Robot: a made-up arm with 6 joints.
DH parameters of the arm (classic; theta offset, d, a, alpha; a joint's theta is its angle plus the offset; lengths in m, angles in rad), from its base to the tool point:
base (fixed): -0.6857 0 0.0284 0
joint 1: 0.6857 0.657 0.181 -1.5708
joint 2: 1.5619 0 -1.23 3.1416
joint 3: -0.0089 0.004 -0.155 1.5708
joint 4: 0 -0.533 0.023 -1.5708
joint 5: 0 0.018 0.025 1.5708
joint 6: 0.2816 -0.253 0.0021 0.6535
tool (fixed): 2.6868 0.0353 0 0
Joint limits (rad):
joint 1: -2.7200..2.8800
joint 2: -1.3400..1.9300
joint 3: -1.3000..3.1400
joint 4: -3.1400..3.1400
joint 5: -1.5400..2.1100
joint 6: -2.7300..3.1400
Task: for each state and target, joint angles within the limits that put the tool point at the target. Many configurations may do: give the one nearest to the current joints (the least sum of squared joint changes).
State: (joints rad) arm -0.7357 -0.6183 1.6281 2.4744 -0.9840 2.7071
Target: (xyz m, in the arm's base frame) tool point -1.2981 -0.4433 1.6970
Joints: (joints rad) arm 0.2125 -0.7678 1.6455 2.3548 -1.0122 2.7025
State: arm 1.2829 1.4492 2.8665 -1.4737 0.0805 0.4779
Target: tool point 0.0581 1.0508 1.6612
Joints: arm 1.4898 1.3382 3.1261 -1.4924 0.0413 0.4747
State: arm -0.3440 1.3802 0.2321 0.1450 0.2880 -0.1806
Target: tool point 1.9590 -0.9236 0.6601
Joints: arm -0.4397 1.4046 0.8675 0.1293 0.4380 -0.1855
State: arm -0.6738 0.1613 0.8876 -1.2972 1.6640 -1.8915
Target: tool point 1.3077 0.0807 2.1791
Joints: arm 0.2136 0.5519 0.9952 -1.0928 1.2014 -1.8641
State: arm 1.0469 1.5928 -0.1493 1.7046 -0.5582 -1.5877
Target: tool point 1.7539 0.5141 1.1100
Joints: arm 0.3892 0.9053 0.1910 1.7574 -0.6659 -1.5911
